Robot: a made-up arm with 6 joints.
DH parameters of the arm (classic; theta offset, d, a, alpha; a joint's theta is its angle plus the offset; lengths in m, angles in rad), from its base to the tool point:
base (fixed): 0 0.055 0 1.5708
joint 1: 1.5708 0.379 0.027 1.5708
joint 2: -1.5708 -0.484 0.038 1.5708
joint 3: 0 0.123 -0.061 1.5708
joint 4: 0 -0.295 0.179 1.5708
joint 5: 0 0.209 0.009 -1.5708
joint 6: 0 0.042 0.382 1.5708
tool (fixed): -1.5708 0.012 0 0
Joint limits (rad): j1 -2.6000..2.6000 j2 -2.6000..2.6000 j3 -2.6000..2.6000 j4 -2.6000..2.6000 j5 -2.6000..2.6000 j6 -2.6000..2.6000
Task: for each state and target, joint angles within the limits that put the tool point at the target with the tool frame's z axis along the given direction. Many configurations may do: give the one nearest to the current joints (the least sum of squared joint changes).
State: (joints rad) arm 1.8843 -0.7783 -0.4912 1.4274 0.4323 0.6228
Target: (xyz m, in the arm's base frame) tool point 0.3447 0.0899 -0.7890 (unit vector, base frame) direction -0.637 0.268 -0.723
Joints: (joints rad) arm 1.4708 0.0182 -1.2351 0.9350 -0.1021 0.0457
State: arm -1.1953 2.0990 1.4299 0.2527 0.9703 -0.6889
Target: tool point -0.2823 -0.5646 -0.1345 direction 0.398 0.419 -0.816
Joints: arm -0.3646 2.6000 1.1538 0.3873 1.7784 -1.1402
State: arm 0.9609 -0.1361 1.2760 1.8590 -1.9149 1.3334
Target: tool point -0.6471 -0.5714 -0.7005 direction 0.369 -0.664 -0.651
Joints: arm 0.5095 0.4135 1.8961 2.1986 -1.3807 1.0654
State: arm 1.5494 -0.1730 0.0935 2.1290 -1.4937 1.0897
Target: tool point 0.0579 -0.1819 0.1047 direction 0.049 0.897 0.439
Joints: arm 1.5124 0.2739 -0.8571 2.5159 -1.6022 1.2151
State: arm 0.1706 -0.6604 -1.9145 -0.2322 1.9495 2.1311
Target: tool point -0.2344 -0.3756 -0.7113 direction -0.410 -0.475 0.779
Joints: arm 0.9834 -1.0522 -2.0710 -0.8956 1.5529 1.6402
